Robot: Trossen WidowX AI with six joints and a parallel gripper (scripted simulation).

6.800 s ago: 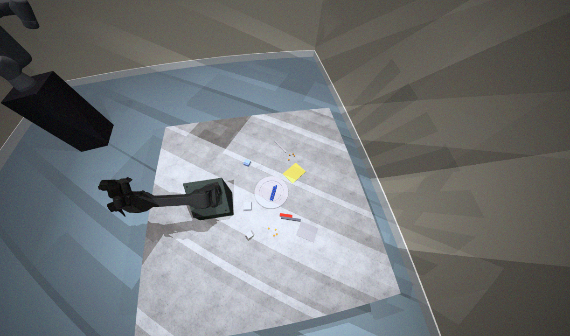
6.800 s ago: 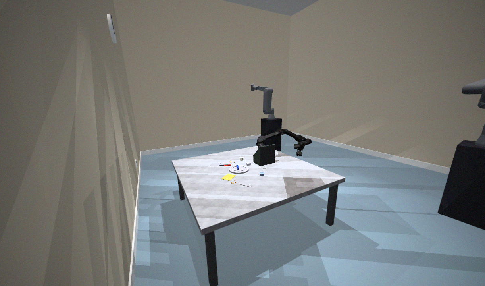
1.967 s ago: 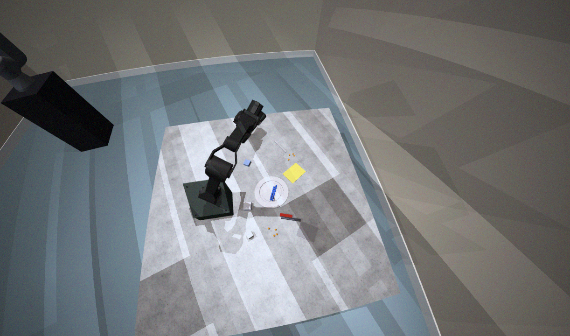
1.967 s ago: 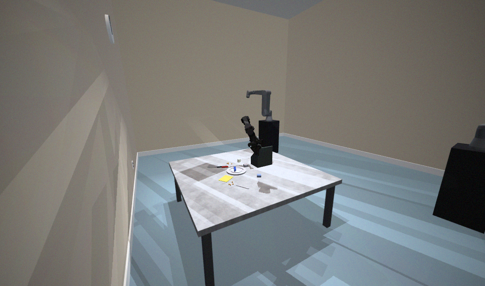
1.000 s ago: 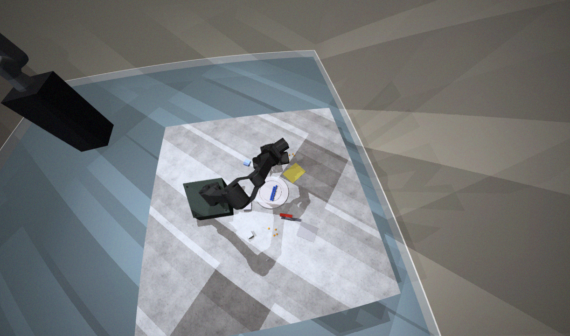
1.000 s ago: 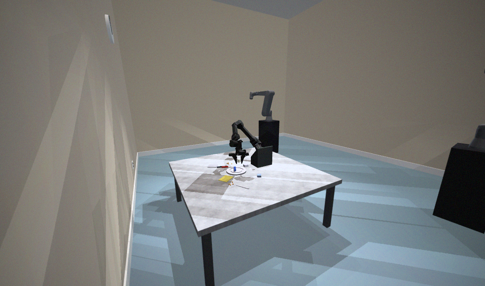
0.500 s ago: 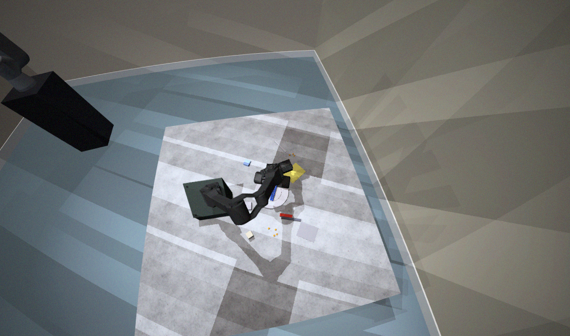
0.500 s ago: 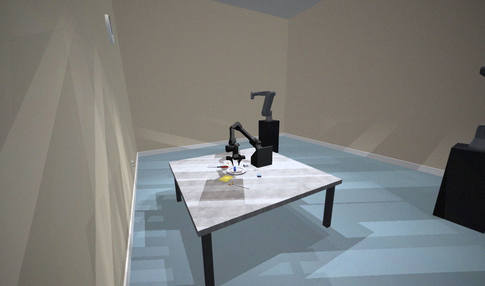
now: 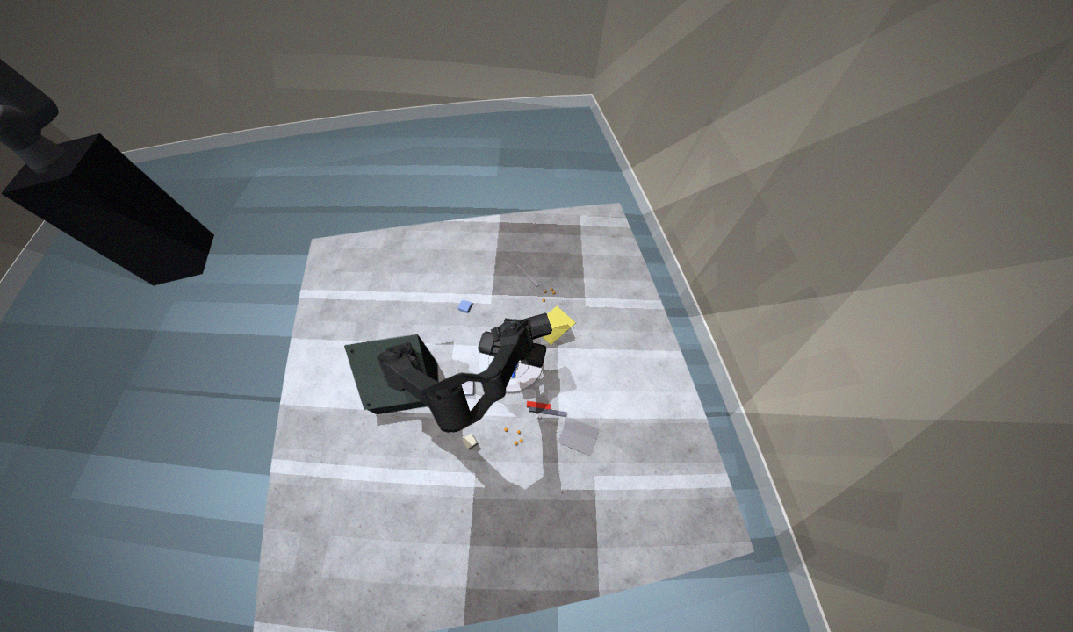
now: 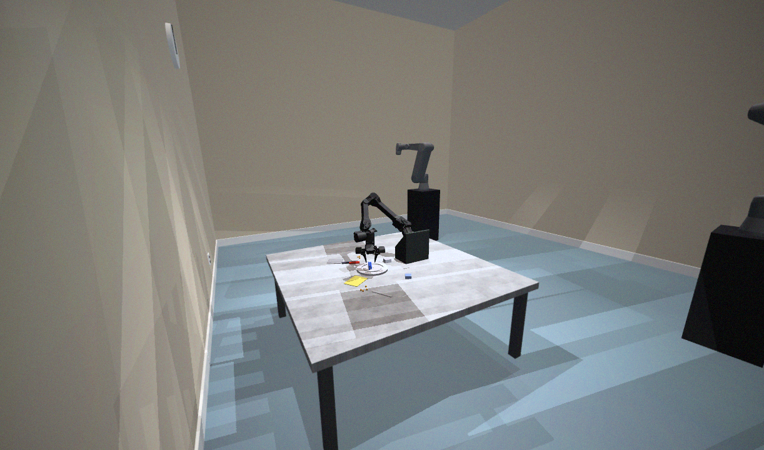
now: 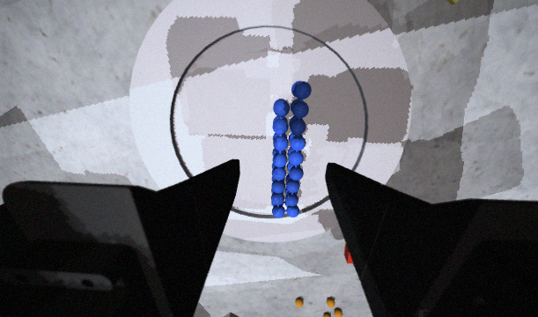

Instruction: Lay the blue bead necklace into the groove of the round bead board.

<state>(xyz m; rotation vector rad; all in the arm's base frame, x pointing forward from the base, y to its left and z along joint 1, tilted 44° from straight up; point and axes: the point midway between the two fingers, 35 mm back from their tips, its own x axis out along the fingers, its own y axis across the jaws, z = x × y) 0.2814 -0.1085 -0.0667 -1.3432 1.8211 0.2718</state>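
Now: the round white bead board 1 cm behind my gripper tip, 1 cm to the left of it and 3 cm below it. Also, from my gripper tip: cream cube 18 cm behind, 20 cm to the right, 3 cm below; yellow sheet 16 cm ahead, 10 cm to the left, 4 cm below; grey tool 5 cm ahead, 16 cm to the right, 4 cm below.
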